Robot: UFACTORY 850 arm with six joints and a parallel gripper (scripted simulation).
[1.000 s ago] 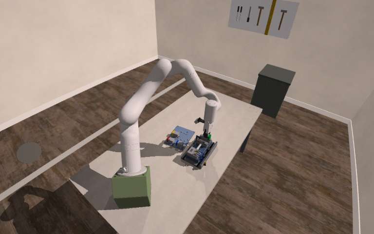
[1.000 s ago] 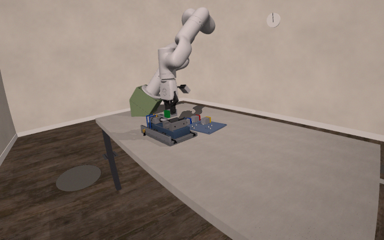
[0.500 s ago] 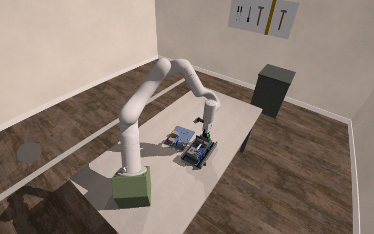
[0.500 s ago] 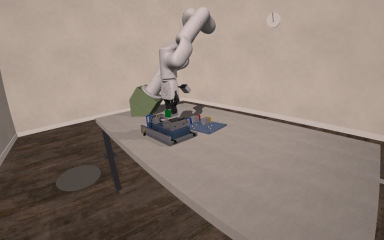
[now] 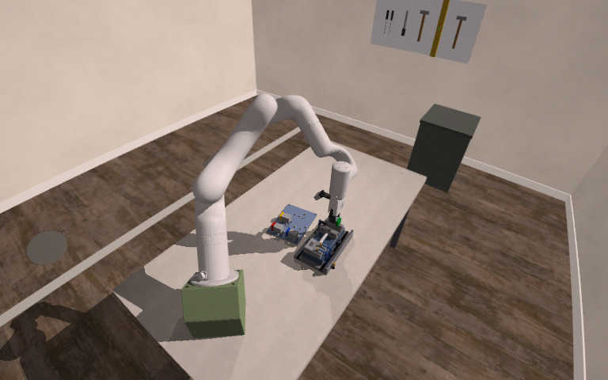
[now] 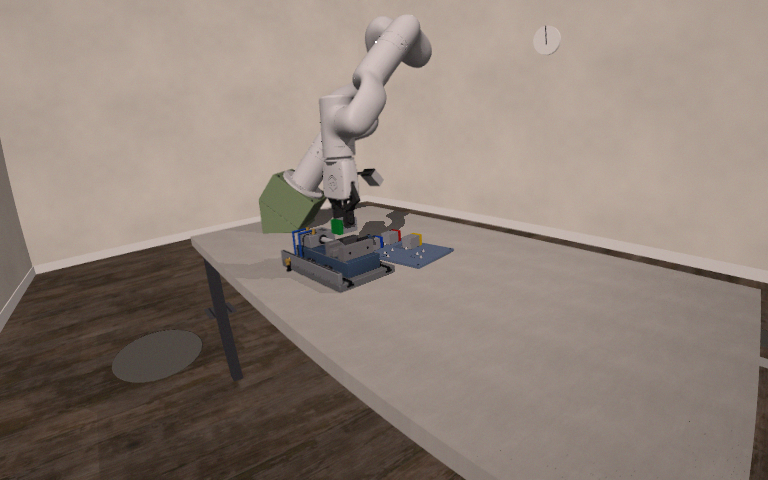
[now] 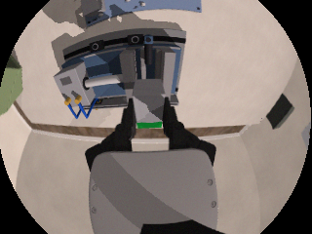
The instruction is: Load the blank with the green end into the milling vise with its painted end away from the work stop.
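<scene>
My hand is 2 cm above the green-ended blank. From my hand the other things lie so: jaw block: 9 cm below, 3 cm ahead, 1 cm to the left; pale rod: 9 cm below, 8 cm behind, 1 cm to the left; blue-ended blank: 19 cm to the left, 14 cm below, 10 cm behind.
</scene>
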